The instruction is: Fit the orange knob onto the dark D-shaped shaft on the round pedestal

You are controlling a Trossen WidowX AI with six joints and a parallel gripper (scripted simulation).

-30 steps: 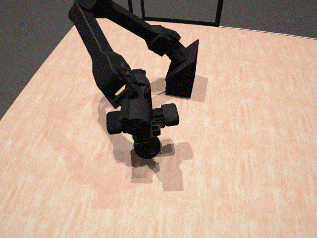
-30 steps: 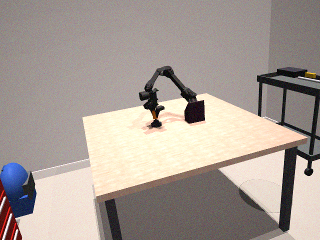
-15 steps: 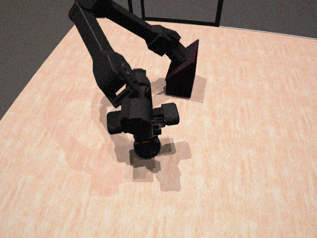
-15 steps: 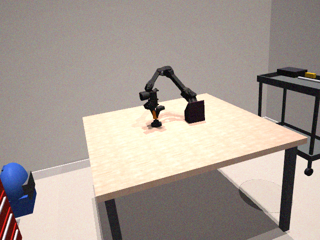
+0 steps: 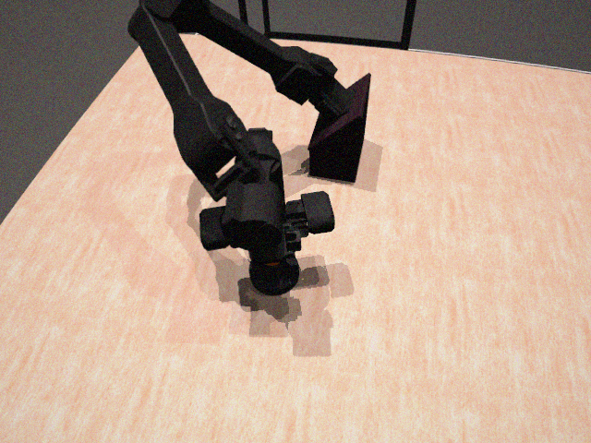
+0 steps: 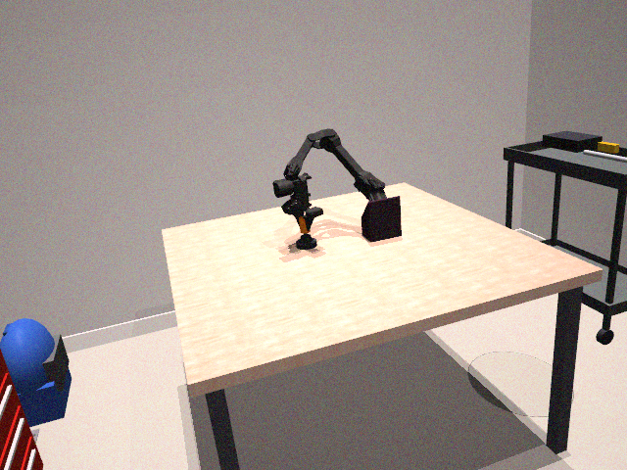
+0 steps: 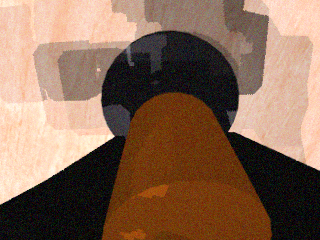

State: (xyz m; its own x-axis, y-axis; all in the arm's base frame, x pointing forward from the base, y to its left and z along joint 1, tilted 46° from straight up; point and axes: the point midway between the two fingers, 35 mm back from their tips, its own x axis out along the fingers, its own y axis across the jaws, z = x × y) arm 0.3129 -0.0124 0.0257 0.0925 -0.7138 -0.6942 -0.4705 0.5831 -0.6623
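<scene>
My gripper tip is now 2 cm below the orange knob. Round my gripper tip: round pedestal 4 cm below.
</scene>
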